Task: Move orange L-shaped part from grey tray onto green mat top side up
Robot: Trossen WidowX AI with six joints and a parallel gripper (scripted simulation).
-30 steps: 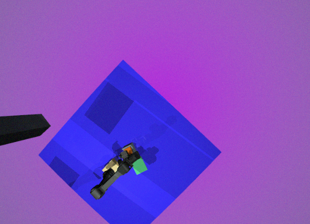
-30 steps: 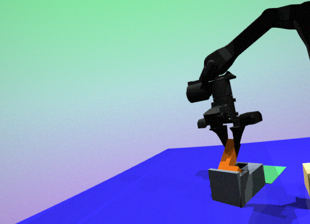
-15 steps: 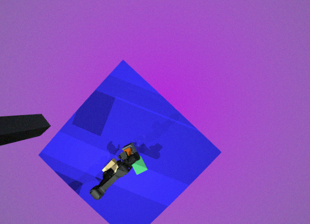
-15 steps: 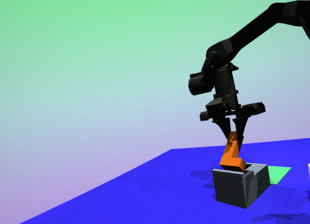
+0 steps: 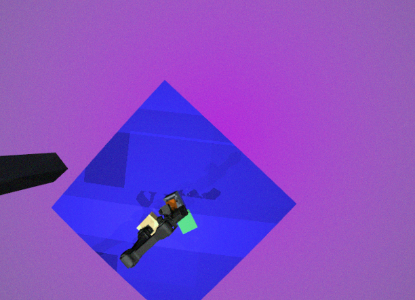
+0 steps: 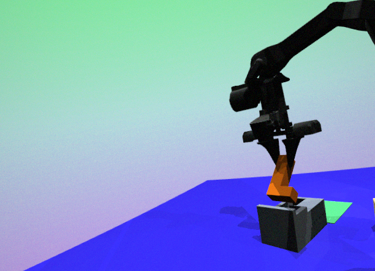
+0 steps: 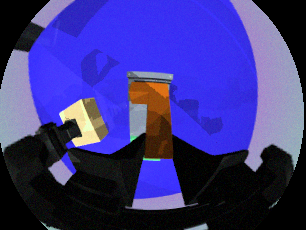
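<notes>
Right now my gripper tip is 17 cm above the green mat, 13 cm to the left of it and 5 cm past it. Also, from my gripper tip: orange L-shaped part: 3 cm to the left, 3 cm below, 1 cm behind.
</notes>
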